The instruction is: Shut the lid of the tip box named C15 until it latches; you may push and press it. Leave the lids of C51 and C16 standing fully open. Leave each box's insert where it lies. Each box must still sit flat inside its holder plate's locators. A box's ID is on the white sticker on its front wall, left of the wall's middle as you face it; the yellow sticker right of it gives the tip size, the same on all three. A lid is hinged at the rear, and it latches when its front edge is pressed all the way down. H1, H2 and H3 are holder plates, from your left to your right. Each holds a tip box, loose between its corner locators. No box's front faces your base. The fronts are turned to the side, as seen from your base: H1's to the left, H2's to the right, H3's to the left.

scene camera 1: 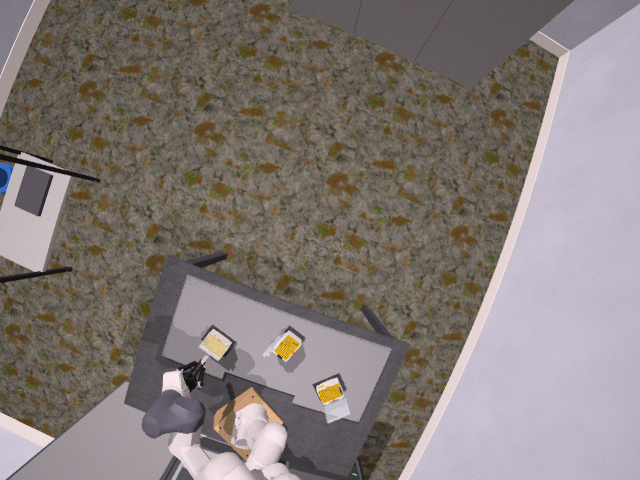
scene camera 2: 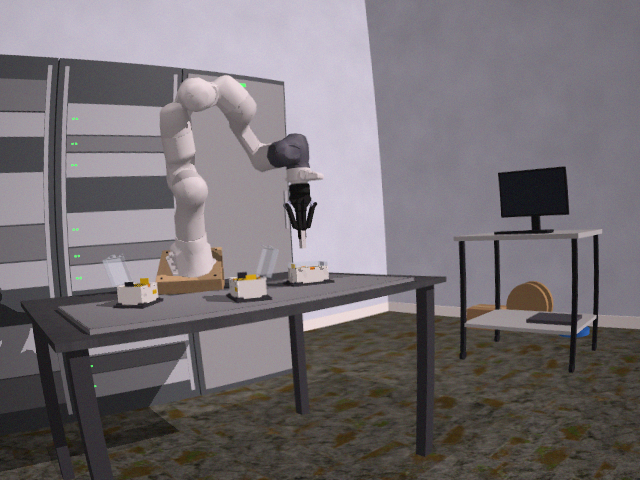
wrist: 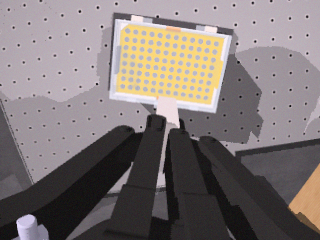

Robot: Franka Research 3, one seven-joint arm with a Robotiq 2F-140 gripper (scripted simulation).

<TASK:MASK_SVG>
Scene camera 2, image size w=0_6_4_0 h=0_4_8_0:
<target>my gripper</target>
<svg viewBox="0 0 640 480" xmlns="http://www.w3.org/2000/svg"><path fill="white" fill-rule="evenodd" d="M290 184L289 201L283 204L283 206L287 210L292 228L298 230L299 248L303 249L306 248L306 230L311 227L317 202L312 201L310 196L310 184Z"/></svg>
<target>tip box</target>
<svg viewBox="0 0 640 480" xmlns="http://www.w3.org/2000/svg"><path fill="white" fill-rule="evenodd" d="M328 261L315 260L288 263L289 281L291 283L311 283L329 279Z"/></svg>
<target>tip box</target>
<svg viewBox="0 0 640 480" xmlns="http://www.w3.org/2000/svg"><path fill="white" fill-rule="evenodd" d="M102 260L111 286L117 286L118 303L122 303L122 305L138 305L138 303L149 303L158 298L157 282L149 282L148 285L141 287L122 286L124 282L133 281L124 256L121 257L123 254L119 255L119 257L111 255L107 259Z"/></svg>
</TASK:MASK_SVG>
